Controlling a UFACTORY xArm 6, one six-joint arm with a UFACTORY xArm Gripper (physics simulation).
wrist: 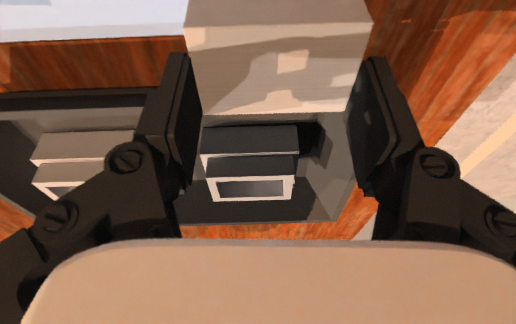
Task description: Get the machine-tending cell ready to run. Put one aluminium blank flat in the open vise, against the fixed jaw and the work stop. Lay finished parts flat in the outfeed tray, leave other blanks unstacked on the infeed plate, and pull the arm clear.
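Frame: origin at the arm's base, x up, y ahead, z left, level; metres.
Seen in the pictures: gripper, between the fingertips: (275,85).
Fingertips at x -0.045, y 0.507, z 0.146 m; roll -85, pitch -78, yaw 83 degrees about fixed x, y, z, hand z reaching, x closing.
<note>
Offsets run from my fingertips to a thing's middle. "spot": to the spot under its first point. Level surfaces: height alone.
A plain pale aluminium blank @[dx -0.015, dy -0.007, dz +0.001 m] (275,70) fills the upper middle of the wrist view. My gripper (275,85) is shut on it, with one dark finger pad against each side. The blank's underside and what is under it are hidden. Beyond its lower edge is a dark, walled tray @[spot: dx -0.018, dy +0.106, dz +0.024 m] (327,175). In it lies a stepped part @[dx -0.017, dy +0.081, dz -0.026 m] (250,140) with a dark top and a light-rimmed pocket. A similar grey stepped part @[dx -0.017, dy +0.065, dz -0.129 m] (82,145) lies further left, partly covered by the left finger. The vise's jaws and work stop cannot be made out.
A pale flat surface @[dx -0.039 m] (90,17) is at the upper left. Wooden table top @[dx -0.047 m] (90,62) shows between it and the tray, and also on the right. Beyond the table's right edge is a light, speckled floor (487,115) with a pale yellow stripe (490,145).
</note>
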